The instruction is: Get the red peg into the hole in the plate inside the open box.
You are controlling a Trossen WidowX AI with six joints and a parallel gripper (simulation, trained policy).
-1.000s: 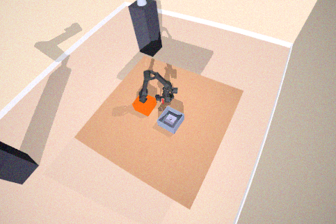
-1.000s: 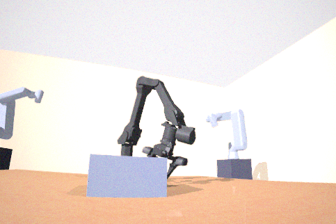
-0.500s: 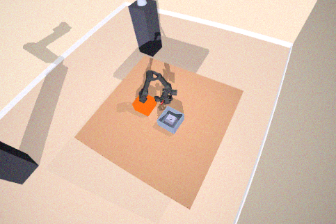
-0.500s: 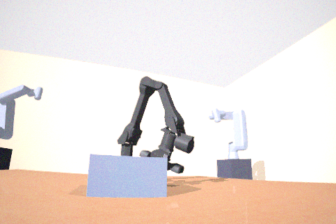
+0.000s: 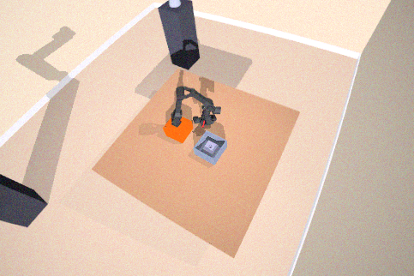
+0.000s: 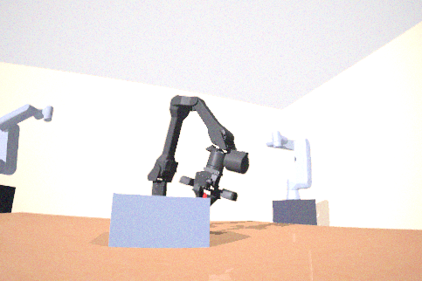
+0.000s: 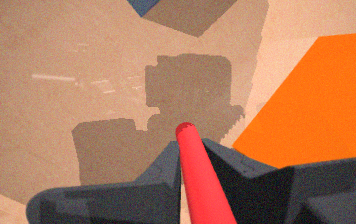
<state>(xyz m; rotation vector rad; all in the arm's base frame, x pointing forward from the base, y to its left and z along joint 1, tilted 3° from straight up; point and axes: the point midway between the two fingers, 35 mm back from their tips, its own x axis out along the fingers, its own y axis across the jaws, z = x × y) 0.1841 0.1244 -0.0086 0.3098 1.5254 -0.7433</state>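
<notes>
The grey box lies 16 cm ahead of my gripper tip, 14 cm to the right of it and 3 cm below it. Also, from my gripper tip: red peg (1 cm ahead, 1 cm to the left, 3 cm above).
</notes>
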